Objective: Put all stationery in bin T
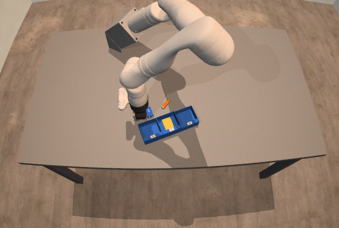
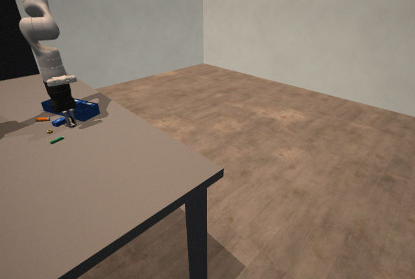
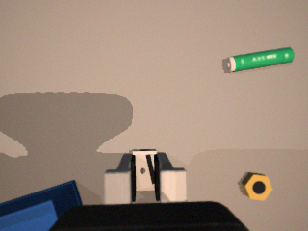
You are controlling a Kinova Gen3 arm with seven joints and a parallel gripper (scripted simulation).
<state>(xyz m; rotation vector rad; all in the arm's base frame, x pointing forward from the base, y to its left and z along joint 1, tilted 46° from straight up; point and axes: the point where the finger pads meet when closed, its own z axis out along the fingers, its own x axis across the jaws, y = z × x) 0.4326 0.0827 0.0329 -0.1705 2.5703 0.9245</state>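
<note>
My gripper is now 150 mm to the right of the blue three-compartment bin and 10 mm short of it. Also, from my hand: blue 9V battery 60 mm to the left, 30 mm behind, 10 mm below; yellow ring 80 mm behind, 20 mm below, 10 mm to the right; grey pencil sharpener 10 mm below.
</note>
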